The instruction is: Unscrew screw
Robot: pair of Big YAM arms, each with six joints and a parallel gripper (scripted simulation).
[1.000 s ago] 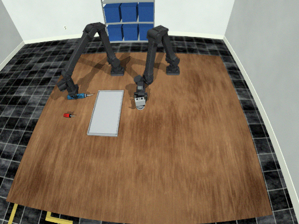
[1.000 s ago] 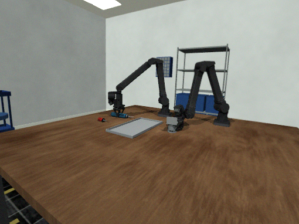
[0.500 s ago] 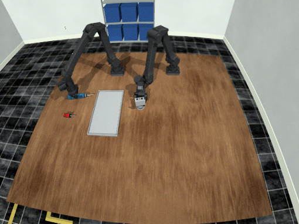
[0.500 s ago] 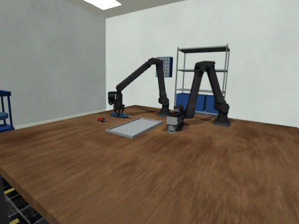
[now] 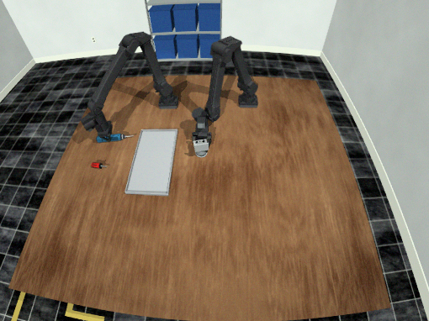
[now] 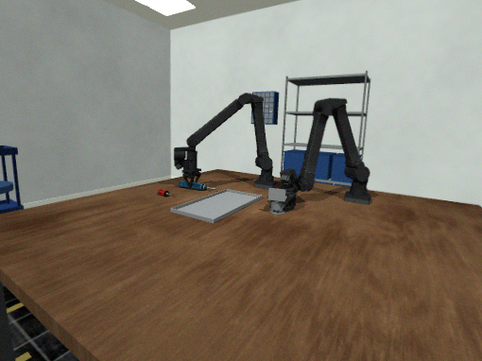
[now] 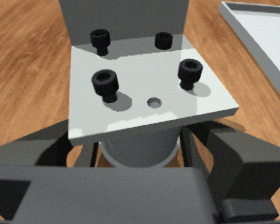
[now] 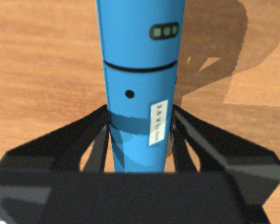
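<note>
Now: left hand 5 cm below the grey bracket. Also, from my left hand: screw: 5 cm above, 2 cm behind, 1 cm to the left; flat grey tray: 26 cm to the right, 5 cm ahead, 2 cm below; small red-handled tool: 56 cm to the right, 9 cm ahead, 1 cm below.
</note>
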